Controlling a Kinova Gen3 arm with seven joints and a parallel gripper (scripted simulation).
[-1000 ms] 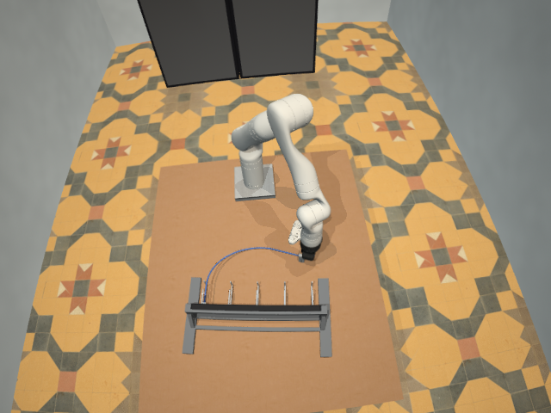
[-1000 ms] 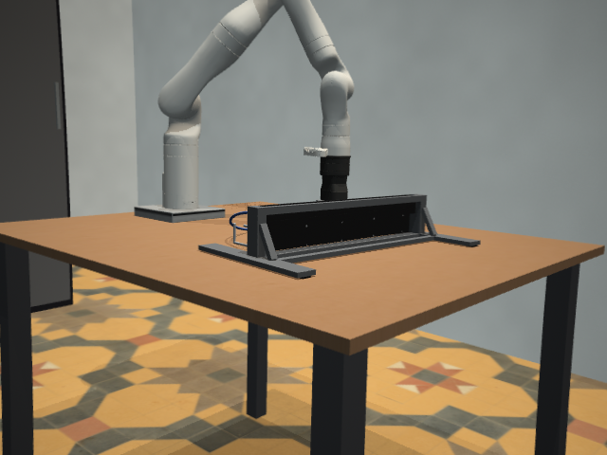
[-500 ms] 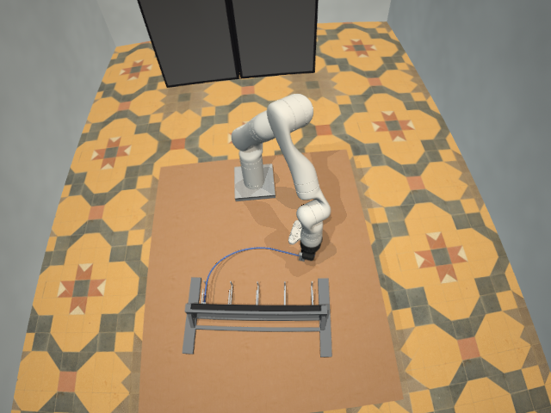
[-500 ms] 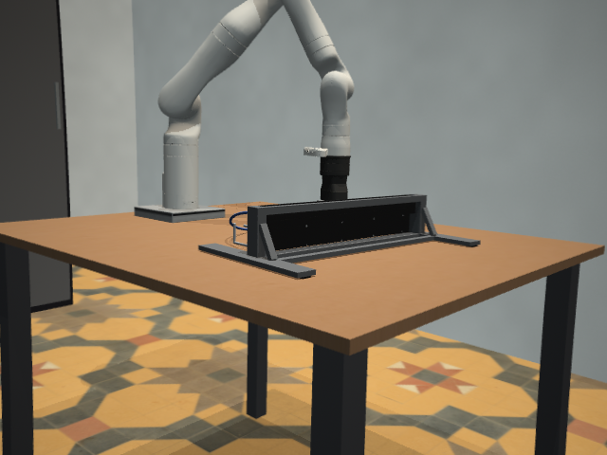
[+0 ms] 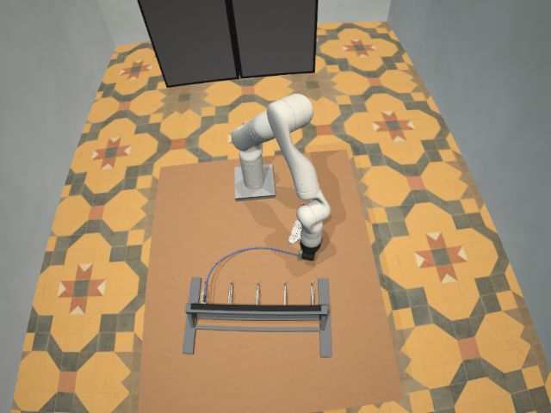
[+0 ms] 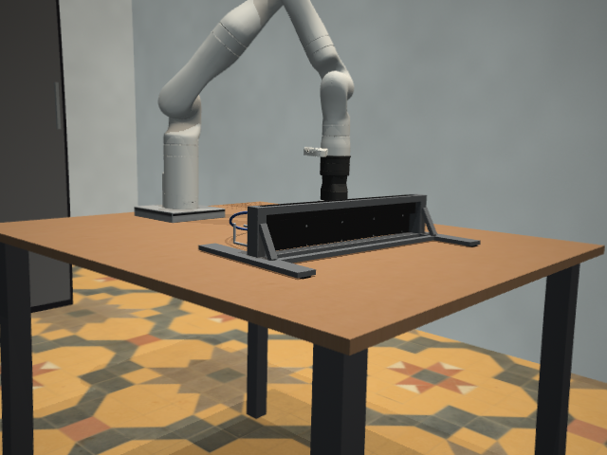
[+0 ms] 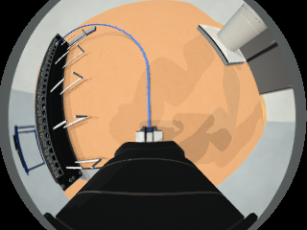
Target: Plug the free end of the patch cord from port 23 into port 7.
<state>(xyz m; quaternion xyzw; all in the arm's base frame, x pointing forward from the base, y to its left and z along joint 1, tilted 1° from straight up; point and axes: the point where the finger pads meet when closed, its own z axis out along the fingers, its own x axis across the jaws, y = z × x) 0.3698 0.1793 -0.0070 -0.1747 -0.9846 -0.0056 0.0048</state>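
The patch cord plug is 1 cm to the left of my hand and 1 cm below it.
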